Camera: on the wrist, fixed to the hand. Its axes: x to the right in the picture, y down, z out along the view.
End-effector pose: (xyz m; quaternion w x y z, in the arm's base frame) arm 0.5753 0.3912 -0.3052 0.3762 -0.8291 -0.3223 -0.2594
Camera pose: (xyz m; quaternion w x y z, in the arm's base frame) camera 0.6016 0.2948 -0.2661 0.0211 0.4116 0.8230 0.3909
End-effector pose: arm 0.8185 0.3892 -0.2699 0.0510 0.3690 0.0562 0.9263
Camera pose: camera 0.7431 0.3346 -0.3232 0.7230 0.3063 0.2149 0.5807
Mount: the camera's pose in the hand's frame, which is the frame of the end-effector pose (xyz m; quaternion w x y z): 0.0109 0.0504 -0.0941 0.6999 -0.0848 -0.0991 -0.7022
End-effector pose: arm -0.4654 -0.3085 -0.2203 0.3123 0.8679 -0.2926 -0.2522
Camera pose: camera -0.4170 -0.3106 -0.1245 0.0861 0.7614 0.3951 -0.5066
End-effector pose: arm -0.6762 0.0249 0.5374 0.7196 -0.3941 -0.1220 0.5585
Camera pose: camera -0.6501 -0.0025 0.4370 0.8504 -0.1958 -0.4808 -0.0857
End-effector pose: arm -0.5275 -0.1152 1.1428 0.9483 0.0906 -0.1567 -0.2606
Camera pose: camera -0.4627 -0.0697 1.0704 0.4729 0.0672 -0.1179 -0.8706
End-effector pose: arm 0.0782 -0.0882 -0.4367 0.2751 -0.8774 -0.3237 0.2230
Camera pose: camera 0.1618 -0.1447 -0.4001 0.2427 -0.3880 -0.8889 0.0224
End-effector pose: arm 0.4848 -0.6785 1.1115 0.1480 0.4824 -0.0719 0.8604
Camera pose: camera 0.3870 -0.6991 1.0724 0.7415 0.4608 0.2008 0.4444
